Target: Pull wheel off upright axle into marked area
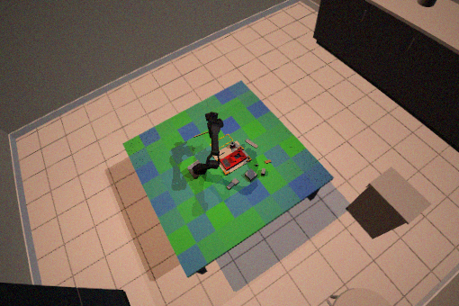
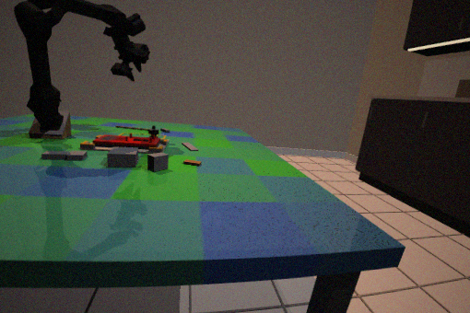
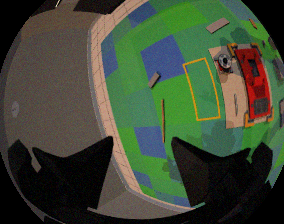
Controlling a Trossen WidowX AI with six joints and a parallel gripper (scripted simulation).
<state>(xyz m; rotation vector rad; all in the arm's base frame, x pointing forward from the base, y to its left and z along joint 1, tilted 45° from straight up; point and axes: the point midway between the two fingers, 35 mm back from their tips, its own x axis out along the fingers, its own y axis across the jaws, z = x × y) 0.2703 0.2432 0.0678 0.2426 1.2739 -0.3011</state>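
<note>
Now: gripper tip 80 mm short of the dark wheel, 140 mm to the left of it and 210 mm above it.
</note>
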